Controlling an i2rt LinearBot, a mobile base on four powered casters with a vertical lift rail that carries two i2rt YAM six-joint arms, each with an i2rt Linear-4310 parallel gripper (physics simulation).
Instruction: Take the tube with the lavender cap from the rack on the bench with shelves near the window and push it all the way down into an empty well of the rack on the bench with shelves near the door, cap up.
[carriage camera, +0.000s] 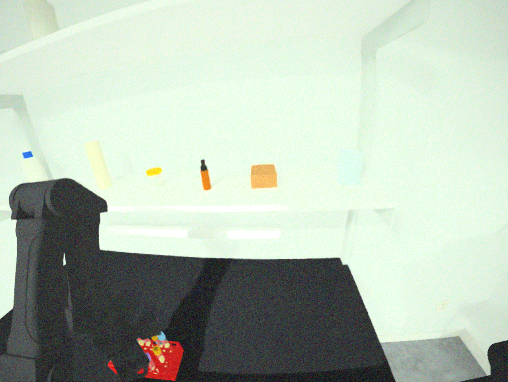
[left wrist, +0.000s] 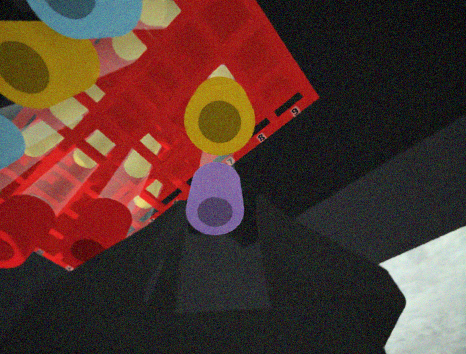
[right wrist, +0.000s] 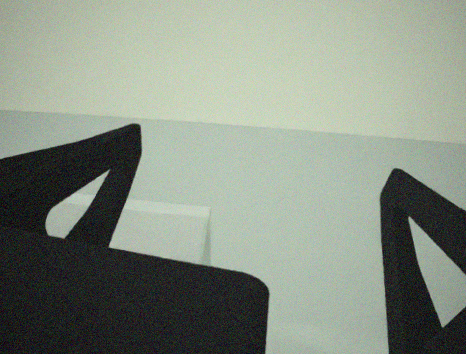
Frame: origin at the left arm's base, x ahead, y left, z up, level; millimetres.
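Seen in the pictures: left gripper, fingertip midpoint: (carriage camera: 142, 370) (left wrist: 221, 207); right gripper, fingertip midpoint: (right wrist: 263, 159).
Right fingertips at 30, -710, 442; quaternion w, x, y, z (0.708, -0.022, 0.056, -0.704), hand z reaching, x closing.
Pixels of each thing's top centre, then the offset from my right fingertips to it, as dx, dy, dz. "spot": a spot on its surface instead. Level surfaces: height alone.
- lavender-capped tube, middle of its top: (left wrist: 214, 220) +126, +701, -577
- red rack, middle of its top: (left wrist: 118, 154) (carriage camera: 143, 353) +157, +745, -640
- yellow-capped tube, middle of its top: (left wrist: 219, 132) (carriage camera: 154, 349) +148, +680, -577
- yellow cap, middle of its top: (left wrist: 23, 64) +189, +704, -577
- blue cap, surface spot: (left wrist: 90, 15) spot: +186, +684, -578
- black bench top, its level: dz -697
- orange bottle, surface spot: (carriage camera: 205, 179) spot: +447, +536, -205
- orange box, surface spot: (carriage camera: 263, 176) spot: +442, +365, -204
The lavender-capped tube (left wrist: 215, 182) stands at the edge of the red rack (left wrist: 280, 75) (carriage camera: 172, 362), near the number 7 label. Its cap shows in the left wrist view; its body is mostly hidden. My left gripper (left wrist: 221, 207) is partly open, with its fingertips on either side of the lavender cap at the lower part of that view and nothing gripped. Whether the fingers touch the cap I cannot tell. My right gripper (right wrist: 263, 159) is wide open and empty, facing a pale wall. The rack near the door cannot be made out.
A yellow-capped tube (left wrist: 219, 115) stands right behind the lavender cap. Red caps (left wrist: 102, 225), another yellow cap (left wrist: 50, 65) and a blue cap (left wrist: 90, 15) are further left. A shelf behind the black bench top (carriage camera: 280, 310) holds an orange bottle (carriage camera: 205, 179) and an orange box (carriage camera: 263, 176).
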